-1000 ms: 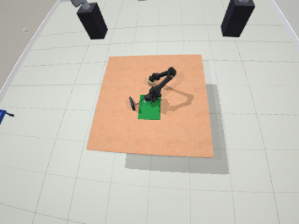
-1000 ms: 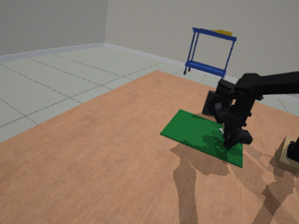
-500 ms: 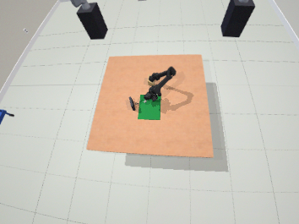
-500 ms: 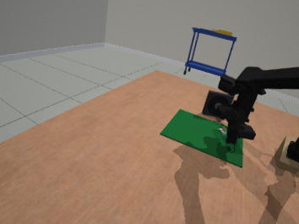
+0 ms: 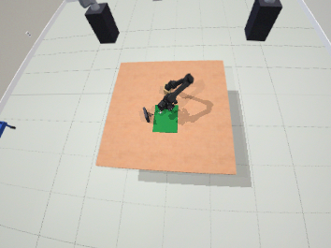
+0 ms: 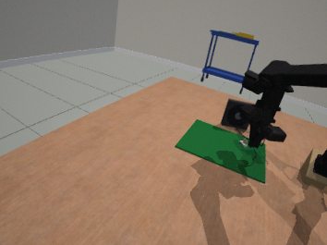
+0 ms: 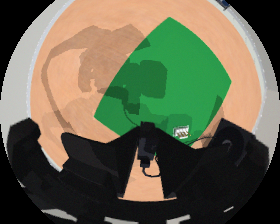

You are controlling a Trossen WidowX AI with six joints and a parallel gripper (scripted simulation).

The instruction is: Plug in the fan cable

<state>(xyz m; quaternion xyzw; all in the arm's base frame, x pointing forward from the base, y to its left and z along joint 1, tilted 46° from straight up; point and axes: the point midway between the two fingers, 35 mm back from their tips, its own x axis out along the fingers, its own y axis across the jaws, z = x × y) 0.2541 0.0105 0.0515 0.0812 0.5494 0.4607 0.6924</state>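
Now: the white four-pin fan header 9 cm to the right of my gripper tip, 6 cm below it and 2 cm ahead of it. The rest, counted from my gripper tip: black fan (21 cm to the right, 8 cm ahead, 1 cm below); then dark fan plug (1 cm to the right, 1 cm behind, 1 cm above); then green board (8 cm below, 8 cm ahead, 2 cm to the right).
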